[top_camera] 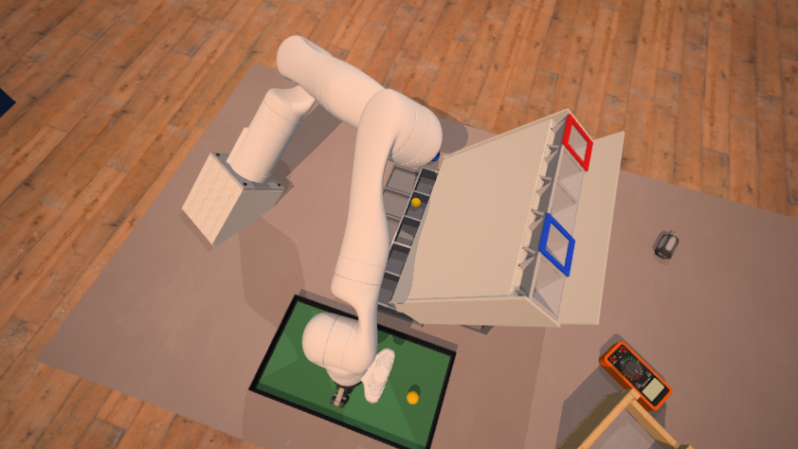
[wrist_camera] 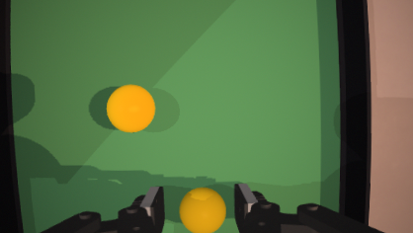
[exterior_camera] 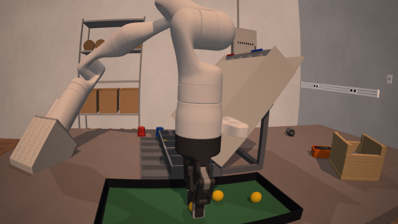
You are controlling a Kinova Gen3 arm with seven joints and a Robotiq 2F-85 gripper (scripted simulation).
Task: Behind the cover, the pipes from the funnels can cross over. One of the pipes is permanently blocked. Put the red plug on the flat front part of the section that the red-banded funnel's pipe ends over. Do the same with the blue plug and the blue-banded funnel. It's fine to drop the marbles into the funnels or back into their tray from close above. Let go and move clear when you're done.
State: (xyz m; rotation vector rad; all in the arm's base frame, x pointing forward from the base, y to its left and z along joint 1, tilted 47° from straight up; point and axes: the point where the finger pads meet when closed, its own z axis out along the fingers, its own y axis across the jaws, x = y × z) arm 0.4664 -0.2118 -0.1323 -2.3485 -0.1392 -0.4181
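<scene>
Now: hand 2 cm above the green marble tray and 1 cm to the right of it. From my hand the other things lie so: wooden box (50 cm ahead, 16 cm to the left, 3 cm above); beige cover (36 cm to the left, 19 cm above, 4 cm ahead); orange multimeter (49 cm ahead, 32 cm to the left, 1 cm below).
</scene>
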